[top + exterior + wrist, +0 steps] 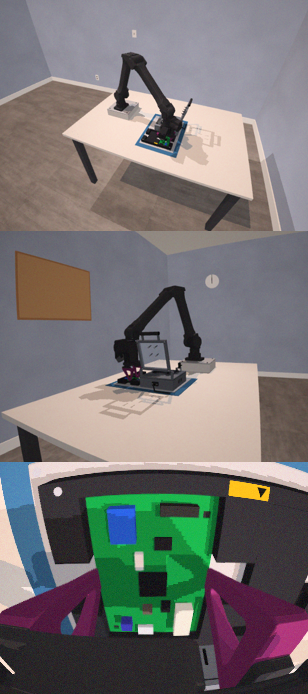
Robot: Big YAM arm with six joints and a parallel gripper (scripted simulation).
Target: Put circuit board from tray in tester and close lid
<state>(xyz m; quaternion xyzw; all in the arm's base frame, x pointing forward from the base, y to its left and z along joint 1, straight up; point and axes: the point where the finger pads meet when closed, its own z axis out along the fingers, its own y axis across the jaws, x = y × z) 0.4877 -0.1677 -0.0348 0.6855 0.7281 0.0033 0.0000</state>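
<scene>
The small latch hook lies 22 cm to the left of my hand, 12 cm behind it and 6 cm above it. The rest, counted from my hand: clear lid: 17 cm to the left, 16 cm above, 7 cm ahead; green circuit board: right at my hand.
</scene>
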